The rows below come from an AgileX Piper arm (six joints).
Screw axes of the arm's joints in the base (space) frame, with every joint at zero. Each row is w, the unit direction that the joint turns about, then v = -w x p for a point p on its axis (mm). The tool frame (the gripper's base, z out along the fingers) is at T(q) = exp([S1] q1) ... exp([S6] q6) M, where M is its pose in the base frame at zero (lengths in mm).
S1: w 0 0 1 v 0 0 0
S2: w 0 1 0 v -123 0 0
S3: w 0 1 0 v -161.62 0 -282.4
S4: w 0.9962 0 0.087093 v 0 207.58 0
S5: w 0 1 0 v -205.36 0 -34.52
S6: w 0.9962 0 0.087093 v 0 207.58 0
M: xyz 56.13 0 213.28 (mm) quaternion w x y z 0.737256 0 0.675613 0
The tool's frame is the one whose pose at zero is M.
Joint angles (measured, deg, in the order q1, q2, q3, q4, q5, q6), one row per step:
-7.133, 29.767, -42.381, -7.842, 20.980, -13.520
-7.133, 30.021, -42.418, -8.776, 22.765, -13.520
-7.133, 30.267, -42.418, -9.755, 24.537, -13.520
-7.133, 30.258, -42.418, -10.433, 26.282, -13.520
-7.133, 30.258, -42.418, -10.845, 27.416, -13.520
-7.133, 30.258, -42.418, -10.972, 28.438, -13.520
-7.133, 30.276, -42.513, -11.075, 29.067, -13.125
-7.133, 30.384, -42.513, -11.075, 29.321, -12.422
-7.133, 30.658, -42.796, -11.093, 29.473, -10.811
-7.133, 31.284, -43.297, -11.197, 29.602, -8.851
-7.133, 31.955, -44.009, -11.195, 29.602, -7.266
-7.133, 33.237, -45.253, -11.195, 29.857, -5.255
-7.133, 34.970, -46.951, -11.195, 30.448, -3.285
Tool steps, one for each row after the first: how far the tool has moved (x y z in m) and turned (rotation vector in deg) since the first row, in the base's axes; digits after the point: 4 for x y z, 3 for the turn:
0.0007, -0.0010, -0.0029, -0.561, 2.069, -0.527
0.0014, -0.0021, -0.0060, -1.156, 4.154, -1.091
0.0008, -0.0030, -0.0087, -1.496, 5.921, -1.577
0.0004, -0.0035, -0.0103, -1.686, 7.069, -1.894
0.0000, -0.0038, -0.0119, -1.628, 8.077, -2.097
-0.0002, -0.0040, -0.0123, -1.239, 8.547, -2.285
0.0001, -0.0042, -0.0129, -0.500, 8.766, -2.415
0.0009, -0.0043, -0.0120, 1.077, 8.594, -2.658
0.0029, -0.0047, -0.0105, 2.922, 8.470, -2.979
0.0050, -0.0049, -0.0077, 4.461, 8.118, -3.187
0.0090, -0.0055, -0.0034, 6.462, 8.005, -3.513
0.0146, -0.0064, 0.0019, 8.475, 8.215, -3.924

